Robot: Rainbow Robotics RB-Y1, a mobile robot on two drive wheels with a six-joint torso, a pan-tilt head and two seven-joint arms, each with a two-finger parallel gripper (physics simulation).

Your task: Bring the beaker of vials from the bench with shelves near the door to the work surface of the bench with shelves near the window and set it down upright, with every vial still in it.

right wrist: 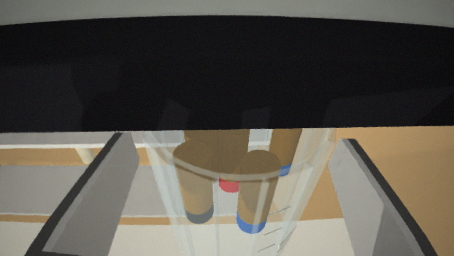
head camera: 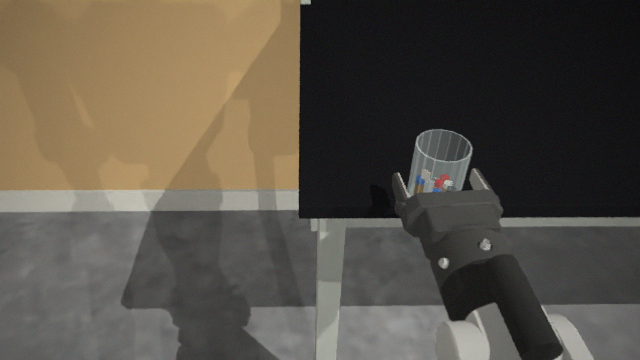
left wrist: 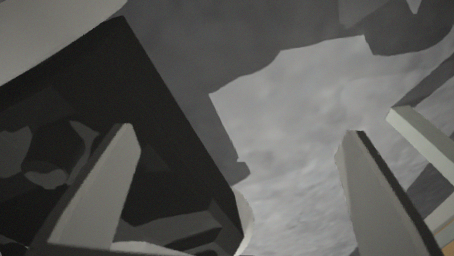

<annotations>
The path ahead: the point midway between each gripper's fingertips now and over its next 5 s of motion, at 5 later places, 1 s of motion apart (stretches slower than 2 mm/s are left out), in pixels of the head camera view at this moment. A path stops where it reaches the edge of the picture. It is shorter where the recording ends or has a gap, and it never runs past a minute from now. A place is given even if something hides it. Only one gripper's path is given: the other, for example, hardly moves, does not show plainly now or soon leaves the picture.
My right gripper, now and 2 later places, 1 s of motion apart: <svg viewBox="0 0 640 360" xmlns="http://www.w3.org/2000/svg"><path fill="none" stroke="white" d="M434 175L430 125L514 217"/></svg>
</annotations>
